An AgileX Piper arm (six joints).
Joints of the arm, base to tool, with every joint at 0 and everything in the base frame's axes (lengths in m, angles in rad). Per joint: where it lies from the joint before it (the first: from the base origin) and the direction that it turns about. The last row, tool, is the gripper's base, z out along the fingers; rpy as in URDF.
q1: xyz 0 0 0.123 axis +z
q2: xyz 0 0 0 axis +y
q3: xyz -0.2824 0 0.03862 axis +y
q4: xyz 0.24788 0 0.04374 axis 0.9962 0 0.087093
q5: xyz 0 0 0 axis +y
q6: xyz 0.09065 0 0.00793 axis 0.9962 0 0.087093
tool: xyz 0 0 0 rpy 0 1.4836 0
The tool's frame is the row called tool.
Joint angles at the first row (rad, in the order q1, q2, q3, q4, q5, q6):
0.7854, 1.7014, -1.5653, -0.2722, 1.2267, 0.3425
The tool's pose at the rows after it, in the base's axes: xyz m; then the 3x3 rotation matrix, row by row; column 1 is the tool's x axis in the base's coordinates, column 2 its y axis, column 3 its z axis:
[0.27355 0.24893 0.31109], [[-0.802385 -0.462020 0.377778], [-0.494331 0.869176 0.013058], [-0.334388 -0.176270 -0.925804]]
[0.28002 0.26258 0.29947], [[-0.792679 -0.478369 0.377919], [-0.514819 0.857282 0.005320], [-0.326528 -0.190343 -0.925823]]
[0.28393 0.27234 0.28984], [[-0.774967 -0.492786 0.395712], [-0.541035 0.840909 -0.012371], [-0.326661 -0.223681 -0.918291]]
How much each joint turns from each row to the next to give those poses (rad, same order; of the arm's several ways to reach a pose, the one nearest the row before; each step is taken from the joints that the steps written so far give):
0.0176, 0.0646, -0.0371, -0.0111, -0.0046, 0.0015
0.0148, 0.0557, -0.0316, -0.0119, -0.0129, 0.0006
0.0166, 0.0384, -0.0147, -0.0351, -0.0157, 0.0039

